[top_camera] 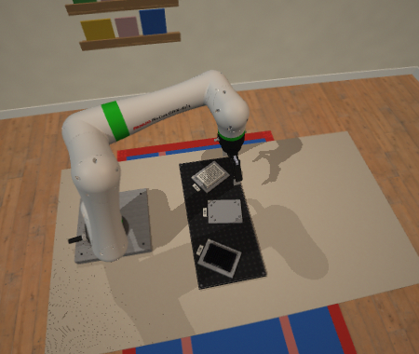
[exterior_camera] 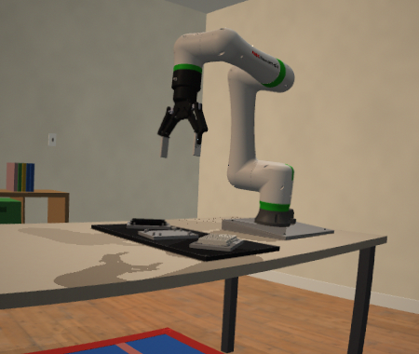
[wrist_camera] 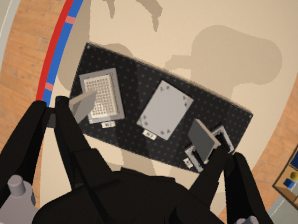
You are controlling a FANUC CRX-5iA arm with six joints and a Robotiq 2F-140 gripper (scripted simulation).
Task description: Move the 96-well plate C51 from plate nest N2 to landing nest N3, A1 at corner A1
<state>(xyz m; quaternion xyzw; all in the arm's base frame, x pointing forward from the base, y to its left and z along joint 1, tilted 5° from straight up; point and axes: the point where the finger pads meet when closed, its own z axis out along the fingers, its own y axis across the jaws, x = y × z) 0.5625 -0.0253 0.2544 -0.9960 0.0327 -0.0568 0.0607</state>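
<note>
My hand is 25 cm above the white 96-well plate C51, 14 cm to the right of it and 3 cm past it. Also, from my hand: landing nest N3 (26 cm below, 7 cm to the right, 4 cm behind); N2 label (27 cm below, 12 cm behind, 10 cm to the left); grey plate nest N2 (26 cm below, 14 cm to the left, 3 cm behind).
</note>
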